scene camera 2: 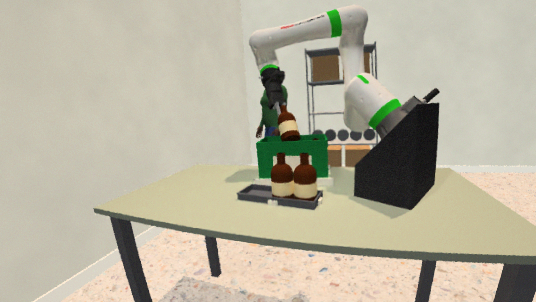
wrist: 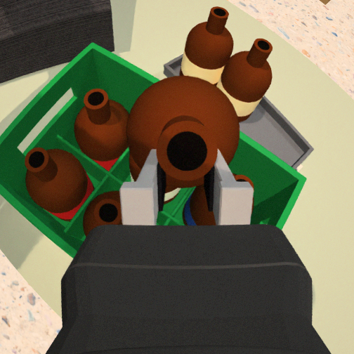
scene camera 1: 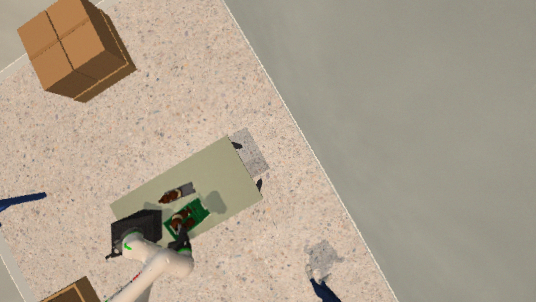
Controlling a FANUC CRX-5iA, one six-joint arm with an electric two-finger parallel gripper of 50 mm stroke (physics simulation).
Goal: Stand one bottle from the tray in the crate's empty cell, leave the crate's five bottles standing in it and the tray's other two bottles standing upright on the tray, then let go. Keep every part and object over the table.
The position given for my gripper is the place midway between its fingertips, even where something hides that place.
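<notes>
Wrist view: my gripper (wrist: 184,167) and a brown bottle (wrist: 185,118) are visible. Scene camera 2: a brown bottle (scene camera 2: 282,183) is visible.
</notes>
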